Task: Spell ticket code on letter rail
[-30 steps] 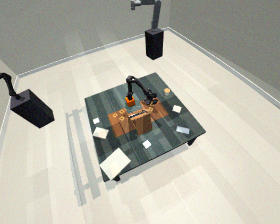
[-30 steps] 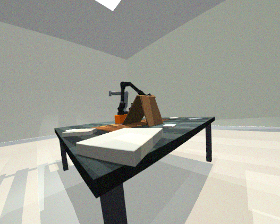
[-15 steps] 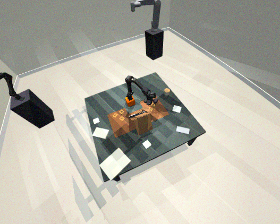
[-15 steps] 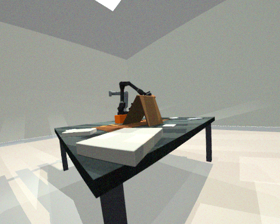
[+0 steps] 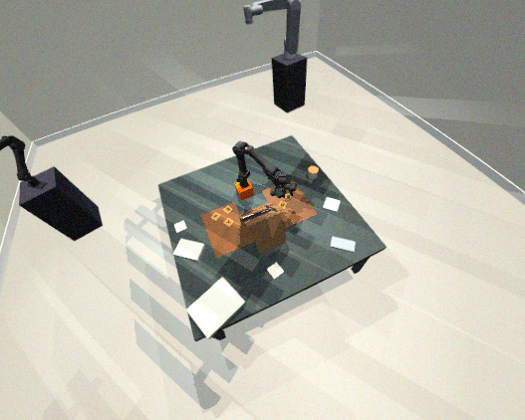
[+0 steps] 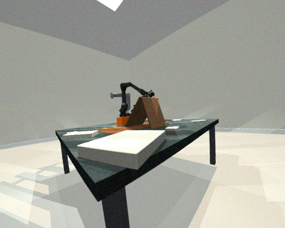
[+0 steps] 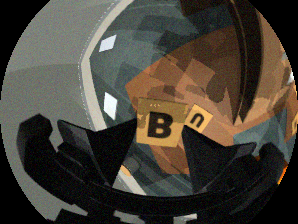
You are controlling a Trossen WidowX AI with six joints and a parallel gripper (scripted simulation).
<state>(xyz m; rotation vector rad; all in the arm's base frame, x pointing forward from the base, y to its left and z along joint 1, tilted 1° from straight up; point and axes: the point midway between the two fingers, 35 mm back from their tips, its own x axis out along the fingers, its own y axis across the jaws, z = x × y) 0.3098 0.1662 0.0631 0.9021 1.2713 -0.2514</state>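
Right now the white ticket is 300 mm to the right of my gripper tip, 60 mm behind it and 40 mm below it. Round my gripper tip: yellow letter tile (130 mm below, 50 mm behind, 20 mm to the right); then flat white slab (750 mm to the right, 130 mm behind, 120 mm below); then mat (210 mm to the right, 130 mm below, 120 mm behind).
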